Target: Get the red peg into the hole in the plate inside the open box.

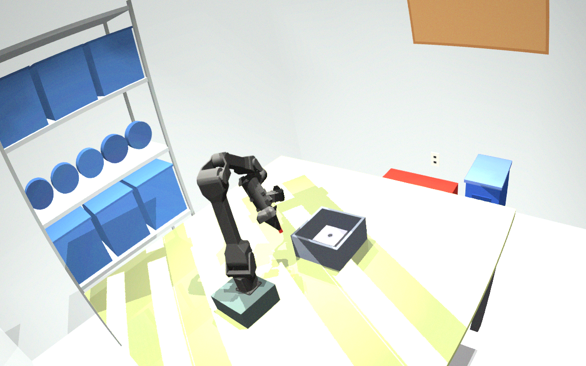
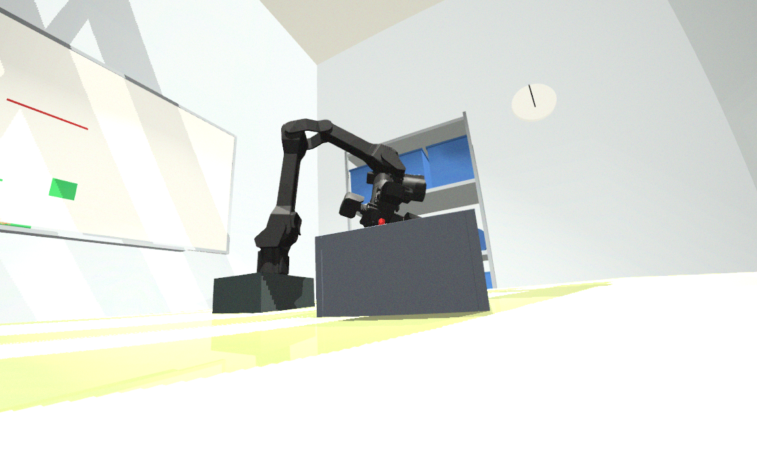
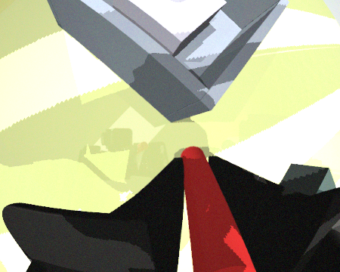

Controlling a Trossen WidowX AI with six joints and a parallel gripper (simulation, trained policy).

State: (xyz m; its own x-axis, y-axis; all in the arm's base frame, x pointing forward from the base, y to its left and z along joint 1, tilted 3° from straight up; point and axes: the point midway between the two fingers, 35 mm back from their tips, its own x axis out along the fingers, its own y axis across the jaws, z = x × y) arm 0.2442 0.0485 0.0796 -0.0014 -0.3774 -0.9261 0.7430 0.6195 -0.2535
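Right now the white plate is 90 mm ahead of my gripper tip, 140 mm to the right of it and 70 mm below it. Also, from my gripper tip: red peg (10 mm to the left, 20 mm above); then grey box (90 mm ahead, 140 mm to the right, 90 mm below).
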